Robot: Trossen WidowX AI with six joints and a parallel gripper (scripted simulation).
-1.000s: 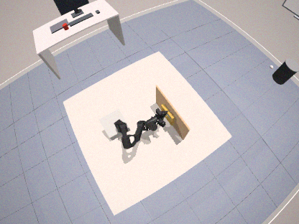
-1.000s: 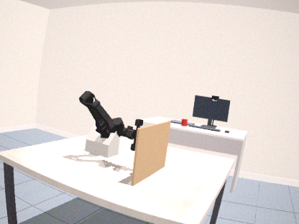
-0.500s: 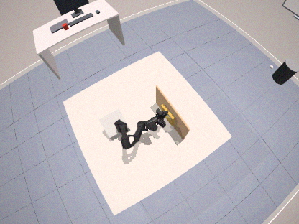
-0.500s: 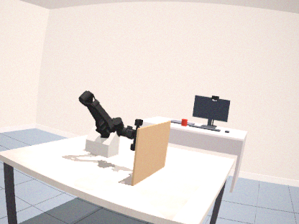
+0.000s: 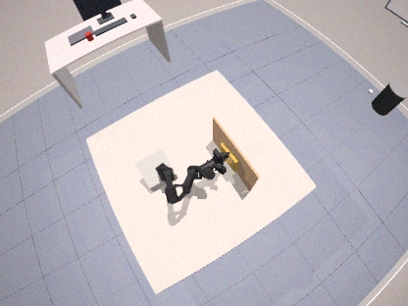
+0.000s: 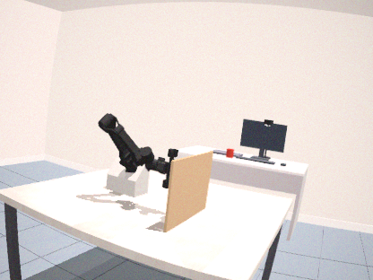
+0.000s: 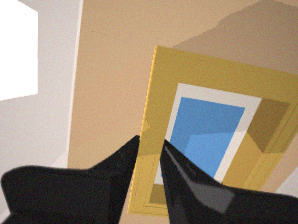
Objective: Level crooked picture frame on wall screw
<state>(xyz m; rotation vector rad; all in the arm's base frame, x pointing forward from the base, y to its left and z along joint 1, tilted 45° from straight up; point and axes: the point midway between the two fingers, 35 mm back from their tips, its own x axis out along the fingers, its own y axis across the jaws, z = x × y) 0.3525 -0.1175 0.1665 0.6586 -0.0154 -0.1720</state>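
The picture frame is 50 mm below my gripper tip and 10 mm ahead of it. The rest, counted from my gripper tip: wall board: 70 mm below, 20 mm ahead.
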